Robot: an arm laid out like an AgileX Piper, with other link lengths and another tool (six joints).
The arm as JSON. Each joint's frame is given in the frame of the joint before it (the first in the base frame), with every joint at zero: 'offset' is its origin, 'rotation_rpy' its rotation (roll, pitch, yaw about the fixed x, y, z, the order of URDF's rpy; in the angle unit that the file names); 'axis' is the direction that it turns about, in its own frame. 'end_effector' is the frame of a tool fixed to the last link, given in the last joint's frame.
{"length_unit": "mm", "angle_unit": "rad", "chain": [
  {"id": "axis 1", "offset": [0.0, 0.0, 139.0], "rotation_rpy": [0.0, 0.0, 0.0], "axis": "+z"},
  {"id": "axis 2", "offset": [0.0, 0.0, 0.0], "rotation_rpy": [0.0, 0.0, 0.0], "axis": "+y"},
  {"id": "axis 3", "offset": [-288.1, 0.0, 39.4], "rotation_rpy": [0.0, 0.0, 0.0], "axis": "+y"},
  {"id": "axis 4", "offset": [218.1, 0.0, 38.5], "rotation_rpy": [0.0, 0.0, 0.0], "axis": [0.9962, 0.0, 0.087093]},
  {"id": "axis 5", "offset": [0.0, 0.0, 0.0], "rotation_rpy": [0.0, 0.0, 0.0], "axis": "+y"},
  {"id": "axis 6", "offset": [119.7, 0.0, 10.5], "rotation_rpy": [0.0, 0.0, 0.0], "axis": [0.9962, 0.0, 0.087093]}
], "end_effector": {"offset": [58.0, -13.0, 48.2], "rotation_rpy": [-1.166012, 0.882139, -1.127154]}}
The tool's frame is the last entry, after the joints.
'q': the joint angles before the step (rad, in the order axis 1, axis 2, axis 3, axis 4, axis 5, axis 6). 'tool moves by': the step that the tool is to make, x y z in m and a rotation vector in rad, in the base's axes. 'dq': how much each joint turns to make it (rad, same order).
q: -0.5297 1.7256 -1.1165 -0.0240 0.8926 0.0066
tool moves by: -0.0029 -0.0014 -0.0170 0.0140 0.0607 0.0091
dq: -0.0001 0.0469 -0.0006 -0.0217 0.0132 0.0017
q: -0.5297 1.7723 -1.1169 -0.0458 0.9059 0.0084
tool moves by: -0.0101 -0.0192 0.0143 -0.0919 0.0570 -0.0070
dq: -0.0078 -0.0121 -0.0394 -0.1291 0.0595 0.0607
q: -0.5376 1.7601 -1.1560 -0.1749 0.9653 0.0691
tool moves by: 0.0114 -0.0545 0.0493 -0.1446 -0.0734 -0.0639
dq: -0.0704 0.0195 -0.1989 -0.0894 0.0445 0.0226
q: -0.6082 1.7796 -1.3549 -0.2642 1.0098 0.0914
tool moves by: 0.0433 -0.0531 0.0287 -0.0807 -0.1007 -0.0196
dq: -0.0435 0.1565 -0.3164 0.0059 0.0244 -0.0338
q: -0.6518 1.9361 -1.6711 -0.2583 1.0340 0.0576
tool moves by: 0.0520 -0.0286 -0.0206 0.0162 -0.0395 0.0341
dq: -0.0007 0.2238 -0.2967 0.0601 0.0410 -0.0577
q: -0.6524 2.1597 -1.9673 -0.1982 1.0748 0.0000
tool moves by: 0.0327 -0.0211 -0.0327 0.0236 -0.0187 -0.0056
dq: -0.0016 0.1977 -0.2450 0.0339 0.0464 -0.0078
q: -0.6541 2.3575 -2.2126 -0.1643 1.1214 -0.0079
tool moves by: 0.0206 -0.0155 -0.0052 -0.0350 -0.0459 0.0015
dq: 0.0001 0.1135 -0.1843 0.0018 0.0126 -0.0039
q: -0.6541 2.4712 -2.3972 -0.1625 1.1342 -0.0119
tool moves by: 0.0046 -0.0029 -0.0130 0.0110 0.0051 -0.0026
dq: 0.0000 0.0506 -0.0565 0.0056 0.0169 0.0000
